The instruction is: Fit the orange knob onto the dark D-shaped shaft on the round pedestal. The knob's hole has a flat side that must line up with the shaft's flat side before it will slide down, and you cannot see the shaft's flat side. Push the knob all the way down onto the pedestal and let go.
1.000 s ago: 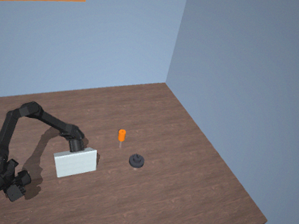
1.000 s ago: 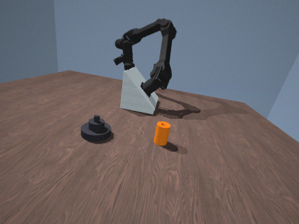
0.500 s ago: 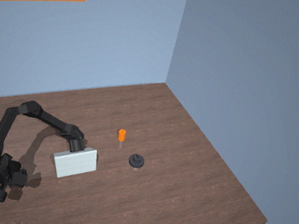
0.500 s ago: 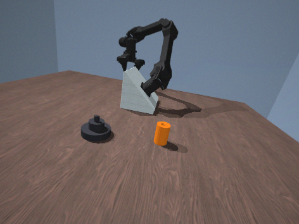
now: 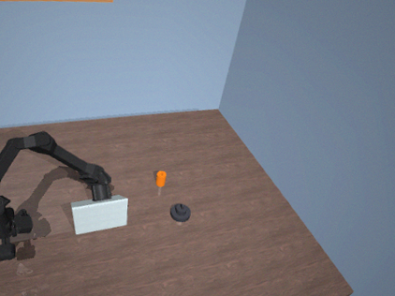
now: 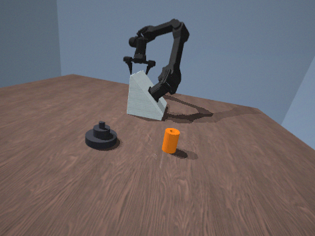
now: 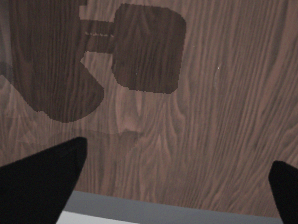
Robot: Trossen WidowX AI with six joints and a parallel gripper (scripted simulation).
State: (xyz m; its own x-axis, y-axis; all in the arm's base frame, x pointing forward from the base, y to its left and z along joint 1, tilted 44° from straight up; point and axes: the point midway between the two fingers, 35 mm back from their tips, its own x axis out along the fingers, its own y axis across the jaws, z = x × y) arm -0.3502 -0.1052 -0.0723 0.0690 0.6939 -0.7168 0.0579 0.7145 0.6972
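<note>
My gripper tip is 64 cm short of the orange knob, 21 cm to the right of it and 6 cm above it. The rest, counted from my gripper tip: dark round pedestal 65 cm ahead, 1 cm to the left, 6 cm below.
</note>
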